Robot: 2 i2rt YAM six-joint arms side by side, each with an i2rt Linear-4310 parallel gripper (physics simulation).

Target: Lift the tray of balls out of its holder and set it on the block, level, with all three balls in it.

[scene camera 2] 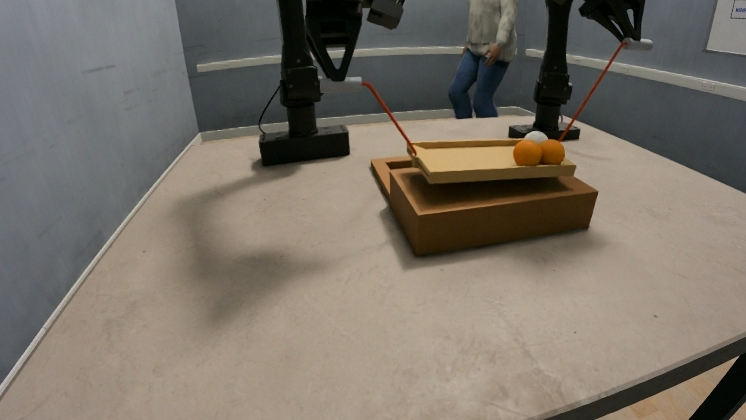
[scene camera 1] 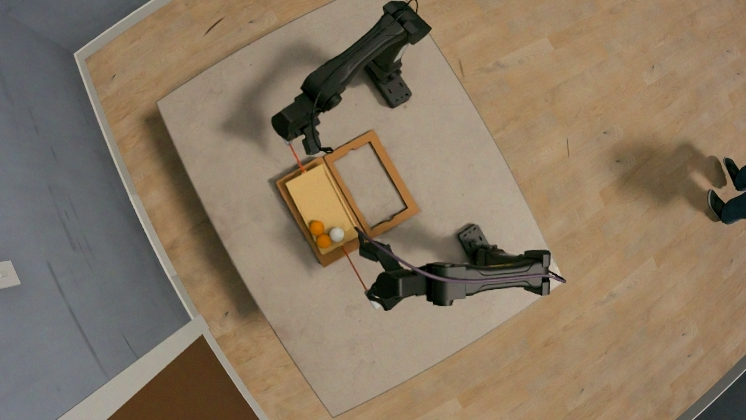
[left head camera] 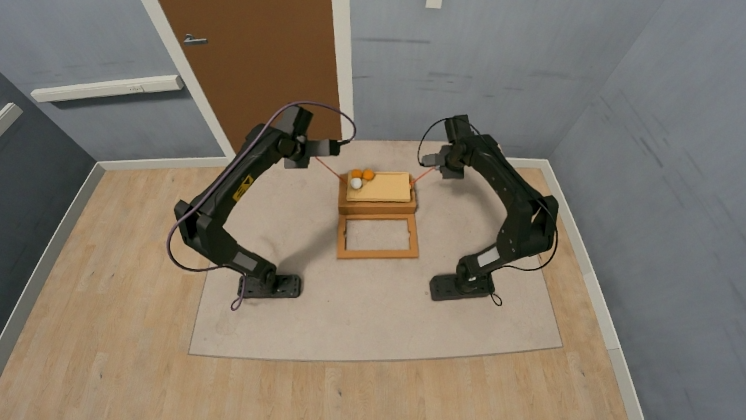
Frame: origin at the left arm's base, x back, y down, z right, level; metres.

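Seen in the pictures: left gripper, between the fingertips: (scene camera 2: pixel 632 43) (scene camera 1: pixel 370 295); right gripper, between the fingertips: (scene camera 2: pixel 338 84) (left head camera: pixel 443 168); left arm's base, origin of its link: (scene camera 2: pixel 545 130) (scene camera 1: pixel 482 256) (left head camera: pixel 268 286); right arm's base, origin of its link: (scene camera 2: pixel 303 137) (scene camera 1: pixel 385 74) (left head camera: pixel 463 285).
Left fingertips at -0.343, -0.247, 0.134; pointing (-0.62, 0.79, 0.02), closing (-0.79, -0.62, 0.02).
Note:
Pixels of each thing's top centre, then the offset from my left fingertips to it, as dx, dy, dz. "spot": a spot on its surface instead.
- yellow tray, centre of its top: (scene camera 2: pixel 490 149) (scene camera 1: pixel 322 209) (left head camera: pixel 378 184) +0.010, +0.160, +0.242
- brown block, centre of its top: (scene camera 2: pixel 492 179) (scene camera 1: pixel 321 211) (left head camera: pixel 376 189) +0.002, +0.205, +0.237
- white ball, centre of its top: (scene camera 2: pixel 537 131) (scene camera 1: pixel 336 234) (left head camera: pixel 356 179) +0.006, +0.136, +0.163
- corded white handle, a spot on its surface: (scene camera 2: pixel 354 81) spot: +0.017, +0.055, +0.434
- open rectangular holder, centre of its top: (scene camera 1: pixel 371 184) (left head camera: pixel 377 234) +0.167, +0.248, +0.231
The yellow tray (left head camera: pixel 383 187) (scene camera 1: pixel 317 194) (scene camera 2: pixel 464 160) hangs over the brown block (left head camera: pixel 376 209) (scene camera 1: pixel 334 256) (scene camera 2: pixel 501 224), with a gap below its near edge in scene camera 2. It tilts slightly down toward its ball end. Two orange balls (scene camera 2: pixel 527 152) (scene camera 2: pixel 552 151) and a white ball (left head camera: pixel 356 183) (scene camera 1: pixel 336 234) (scene camera 2: pixel 536 137) huddle inside at that end. My left gripper (scene camera 2: pixel 625 40) is shut on a white handle (scene camera 2: pixel 642 44), whose red cord runs to the tray. My right gripper (scene camera 2: pixel 340 78) is shut on the other corded white handle (scene camera 2: pixel 354 81). In the head camera both fingertips are hidden.
The open rectangular holder (left head camera: pixel 376 254) (scene camera 1: pixel 382 156) lies against the block's side, toward the arm bases in the head camera. The arm bases (left head camera: pixel 284 286) (left head camera: pixel 443 287) stand on either side beyond it. A person (scene camera 2: pixel 490 31) stands behind the table in scene camera 2.

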